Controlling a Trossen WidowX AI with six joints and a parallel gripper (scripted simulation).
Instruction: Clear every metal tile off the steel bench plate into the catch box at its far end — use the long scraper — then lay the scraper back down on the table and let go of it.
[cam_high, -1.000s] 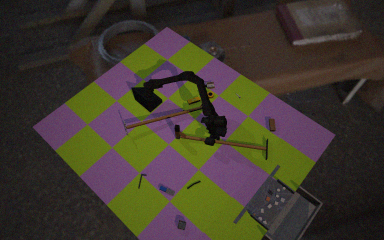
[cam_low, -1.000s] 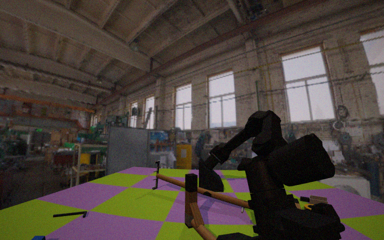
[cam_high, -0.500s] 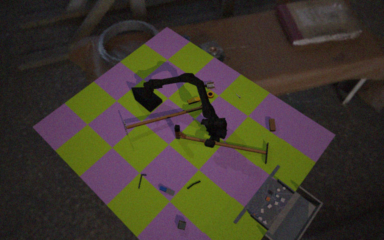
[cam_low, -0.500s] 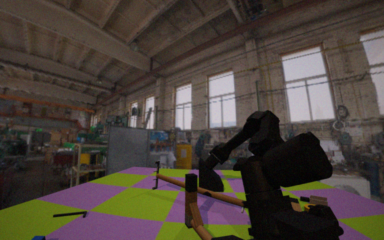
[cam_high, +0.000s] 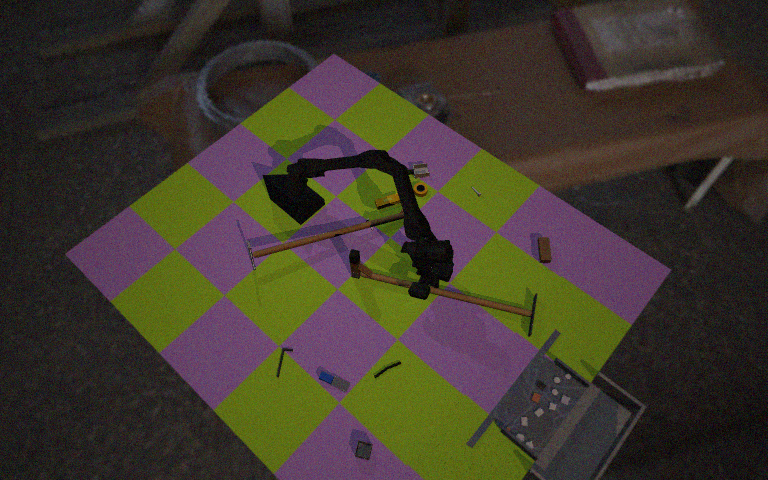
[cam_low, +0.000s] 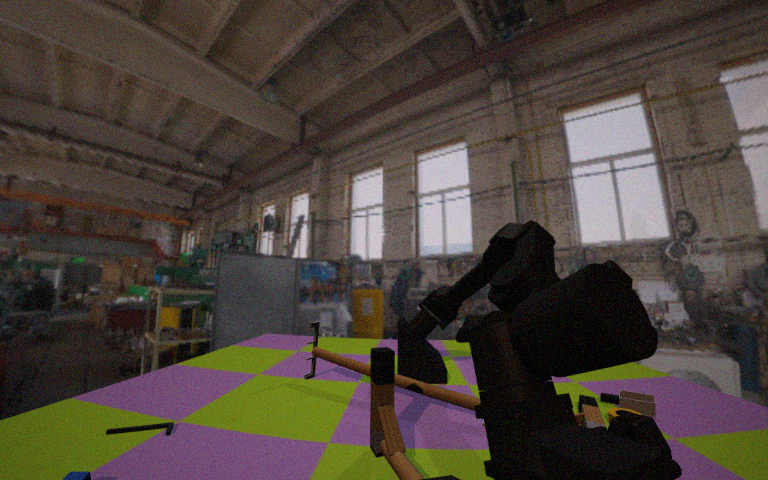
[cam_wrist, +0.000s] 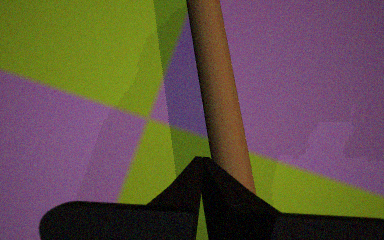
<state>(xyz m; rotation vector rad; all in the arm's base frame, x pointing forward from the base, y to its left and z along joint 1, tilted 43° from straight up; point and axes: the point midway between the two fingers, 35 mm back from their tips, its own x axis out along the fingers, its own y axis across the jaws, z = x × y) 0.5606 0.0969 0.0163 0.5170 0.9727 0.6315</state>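
My gripper tip is now 20 mm short of the long scraper, 10 mm to the left of it and 50 mm below it. Also, from my gripper tip: curved black strip: 60 mm ahead, 310 mm to the right, 10 mm below; blue block: 40 mm behind, 440 mm to the right, 10 mm below; yellow tape roll: 290 mm behind, 260 mm to the left, 10 mm below.
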